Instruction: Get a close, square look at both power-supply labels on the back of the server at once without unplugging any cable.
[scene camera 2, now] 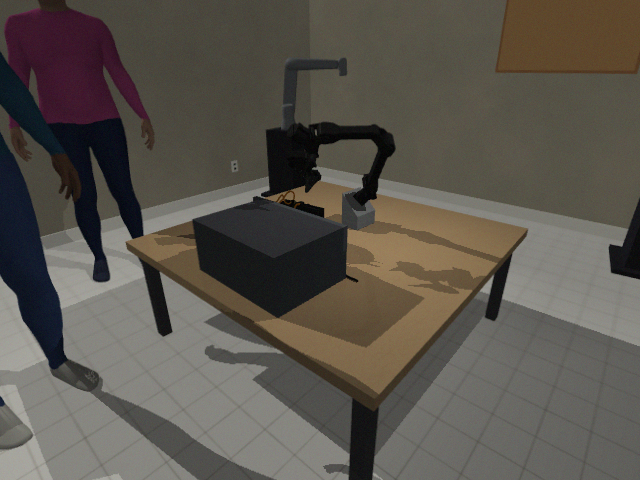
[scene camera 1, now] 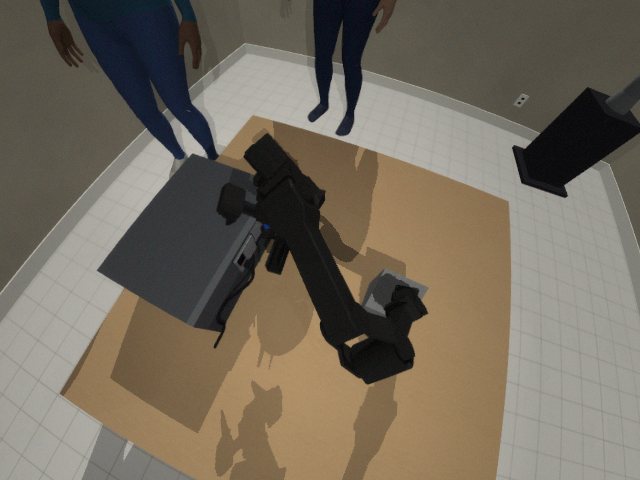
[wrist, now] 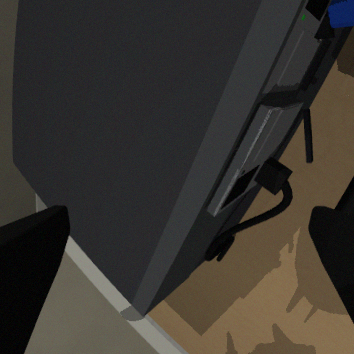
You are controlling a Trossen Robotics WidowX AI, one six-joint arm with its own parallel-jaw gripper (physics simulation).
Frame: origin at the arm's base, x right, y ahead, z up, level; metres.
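Seen in the pictures: gripper, fingertip midpoint: (scene camera 2: 302, 187) (scene camera 1: 245, 230) (wrist: 192, 219); arm's base, link origin: (scene camera 2: 360, 198) (scene camera 1: 405, 296).
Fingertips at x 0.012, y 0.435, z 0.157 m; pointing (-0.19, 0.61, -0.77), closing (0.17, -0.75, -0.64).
Offsets run from my fingertips to a thing's middle. "*": to the spot under its first point.
The dark grey server (scene camera 1: 160, 242) (scene camera 2: 268, 232) (wrist: 125, 125) sits on the table. Its back face shows at a steep slant in the wrist view. The nearer power supply @[* dy +0.015, dx +0.010, dz -0.097 m] (wrist: 266, 131) has a black rectangle and a black plug @[dy +0.011, dx -0.037, dz -0.147 m] (wrist: 273, 175) with a curved cable @[* dy +0.013, dx -0.097, dz -0.171 m] (wrist: 257, 217). The other power supply (wrist: 295, 62) lies farther up, partly hidden by a dark strip. No label text is readable. My gripper (wrist: 192, 219) is open and empty, one finger at each side of the wrist view. It hangs above the server's back edge; the arm hides part of it in scene camera 1.
A blue connector @[dy +0.005, dx +0.098, dz -0.147 m] (scene camera 1: 266, 226) (wrist: 342, 14) is at the back face. Orange cables @[* dy -0.053, dx +0.128, dz -0.071 m] (scene camera 2: 287, 197) and a black bar @[* dy -0.047, dx -0.010, dz -0.098 m] (scene camera 2: 312, 209) are behind the server. A thin black rod @[* dy -0.003, dx +0.004, dz -0.153 m] (wrist: 308, 136) shows beside the power supplies. A grey block (scene camera 2: 357, 219) is under the arm's base. Two people stand near the table.
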